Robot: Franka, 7 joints.
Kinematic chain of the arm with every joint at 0, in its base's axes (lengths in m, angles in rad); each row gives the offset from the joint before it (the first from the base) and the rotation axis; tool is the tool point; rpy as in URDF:
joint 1: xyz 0 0 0.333 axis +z
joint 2: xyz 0 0 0 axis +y
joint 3: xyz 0 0 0.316 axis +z
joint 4: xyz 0.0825 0 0 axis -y
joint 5: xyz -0.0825 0 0.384 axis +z
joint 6: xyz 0 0 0 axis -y
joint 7: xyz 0.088 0 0 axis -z
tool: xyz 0 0 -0.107 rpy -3.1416 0 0
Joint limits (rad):
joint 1: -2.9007..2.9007
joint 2: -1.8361..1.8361
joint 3: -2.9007..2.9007
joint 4: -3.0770..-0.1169
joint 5: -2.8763..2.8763
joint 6: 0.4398..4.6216
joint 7: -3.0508..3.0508
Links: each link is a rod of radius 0.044 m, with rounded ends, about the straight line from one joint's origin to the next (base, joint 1, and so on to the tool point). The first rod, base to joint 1, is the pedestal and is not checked.
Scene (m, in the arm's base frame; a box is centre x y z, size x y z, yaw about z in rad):
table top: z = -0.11
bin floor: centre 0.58 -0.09 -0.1 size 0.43 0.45 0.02 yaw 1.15
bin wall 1: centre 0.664 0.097 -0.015 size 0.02 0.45 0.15 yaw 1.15
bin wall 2: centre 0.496 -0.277 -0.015 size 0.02 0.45 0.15 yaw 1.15
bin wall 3: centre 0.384 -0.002 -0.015 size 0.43 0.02 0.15 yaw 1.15
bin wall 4: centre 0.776 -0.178 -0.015 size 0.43 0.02 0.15 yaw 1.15
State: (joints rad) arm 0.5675 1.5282 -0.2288 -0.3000 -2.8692 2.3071 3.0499
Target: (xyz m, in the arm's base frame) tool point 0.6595 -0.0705 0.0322
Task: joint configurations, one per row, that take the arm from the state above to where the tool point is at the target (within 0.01 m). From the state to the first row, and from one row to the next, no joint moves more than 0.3 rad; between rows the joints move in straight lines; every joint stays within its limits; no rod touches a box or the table.
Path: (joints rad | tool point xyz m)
1: 0.5388 1.3897 -0.3145 -0.5433 -2.8706 2.4631 3.0499 | 0.7663 0.3564 0.2131
2: 0.5102 1.2512 -0.4002 -0.7866 -2.8720 2.6192 3.0499 | 0.7806 0.2609 0.2019
3: 0.4815 1.1127 -0.4859 -1.0299 -2.8735 2.7752 3.0499 | 0.7704 0.1488 0.2011
4: 0.4528 0.9742 -0.5716 -1.2732 -2.8749 2.9313 3.0499 | 0.7302 0.0334 0.2075
5: 0.4241 0.8357 -0.6574 -1.5165 -2.8763 3.0873 3.0499 | 0.6595 -0.0705 0.2165
6: 0.3866 1.0186 -0.6085 -1.4378 -2.8763 2.9945 3.0499 | 0.6674 -0.0691 0.1272
7: 0.3492 1.2016 -0.5597 -1.3592 -2.8763 2.9017 3.0499 | 0.6595 -0.0705 0.0322

